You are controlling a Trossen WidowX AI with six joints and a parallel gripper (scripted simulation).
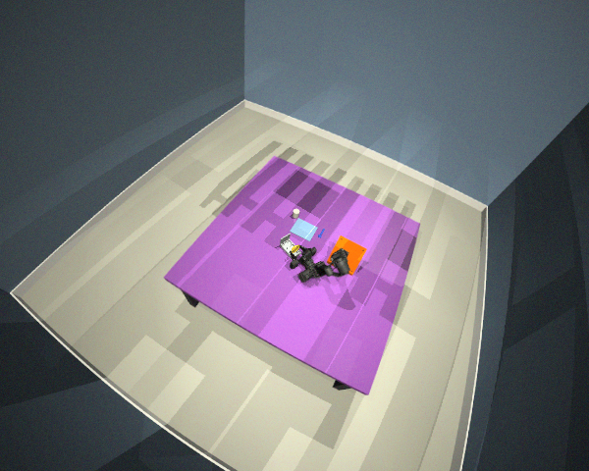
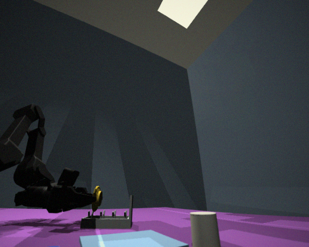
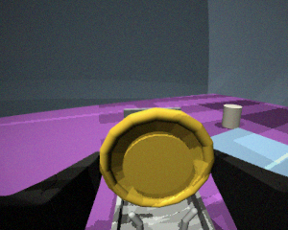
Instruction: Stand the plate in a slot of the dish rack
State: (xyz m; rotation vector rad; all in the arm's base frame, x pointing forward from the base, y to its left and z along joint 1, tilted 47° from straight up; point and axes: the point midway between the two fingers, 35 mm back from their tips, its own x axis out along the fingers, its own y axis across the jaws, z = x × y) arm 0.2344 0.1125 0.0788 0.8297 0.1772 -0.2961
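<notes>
The grey dish rack is 30 mm ahead of my gripper tip, 10 mm to the right of it and 50 mm below it. The rest, counted from my gripper tip: light blue mat: 40 mm ahead, 200 mm to the right, 70 mm below; yellow plate: 10 mm behind; blue spoon: 80 mm behind, 240 mm to the right, 70 mm below.
</notes>
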